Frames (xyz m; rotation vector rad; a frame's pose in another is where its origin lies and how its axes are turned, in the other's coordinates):
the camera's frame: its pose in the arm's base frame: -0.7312 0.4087 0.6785 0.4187 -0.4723 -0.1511
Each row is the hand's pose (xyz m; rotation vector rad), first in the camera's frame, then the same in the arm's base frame.
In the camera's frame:
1: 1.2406 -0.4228 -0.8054 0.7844 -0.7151 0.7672
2: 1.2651 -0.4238 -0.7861 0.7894 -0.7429 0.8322
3: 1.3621 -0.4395 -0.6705 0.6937 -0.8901 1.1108
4: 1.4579 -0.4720 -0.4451 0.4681 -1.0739 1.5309
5: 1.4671 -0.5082 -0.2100 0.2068 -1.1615 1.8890
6: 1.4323 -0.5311 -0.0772 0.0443 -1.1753 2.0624
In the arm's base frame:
1: 0.7219 0.0196 0.3563 0.9207 -1.3755 0.6778
2: 0.7343 0.0061 0.3815 0.9020 -1.4122 0.7411
3: 0.7647 -0.0721 0.5079 0.6982 -1.5837 0.9745
4: 0.7417 -0.2042 0.7154 0.3004 -1.7745 1.3106
5: 0.6375 -0.3227 0.8937 -0.1077 -1.8364 1.5849
6: 0.5434 -0.3824 0.9770 -0.3379 -1.8246 1.7090

